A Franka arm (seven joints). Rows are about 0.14 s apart.
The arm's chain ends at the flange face. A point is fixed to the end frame.
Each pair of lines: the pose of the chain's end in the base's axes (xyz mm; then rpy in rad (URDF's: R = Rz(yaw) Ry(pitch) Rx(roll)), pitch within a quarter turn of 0, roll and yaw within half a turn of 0), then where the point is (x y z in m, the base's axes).
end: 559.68 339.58 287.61 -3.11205 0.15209 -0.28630
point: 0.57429 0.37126 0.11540
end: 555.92 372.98 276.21 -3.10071 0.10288 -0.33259
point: 0.58065 0.40299 0.10486
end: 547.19 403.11 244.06 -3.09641 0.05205 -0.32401
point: 0.58013 0.43125 0.07378
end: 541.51 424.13 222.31 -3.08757 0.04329 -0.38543
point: 0.57808 0.45101 0.05256
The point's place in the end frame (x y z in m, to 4 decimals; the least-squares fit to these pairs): 0.0311 -0.0295 0.1704
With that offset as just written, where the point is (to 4 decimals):
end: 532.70 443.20 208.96 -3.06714 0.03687 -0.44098
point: 0.5732 0.4706 0.0402
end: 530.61 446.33 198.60 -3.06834 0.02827 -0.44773
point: 0.5725 0.4727 0.0300
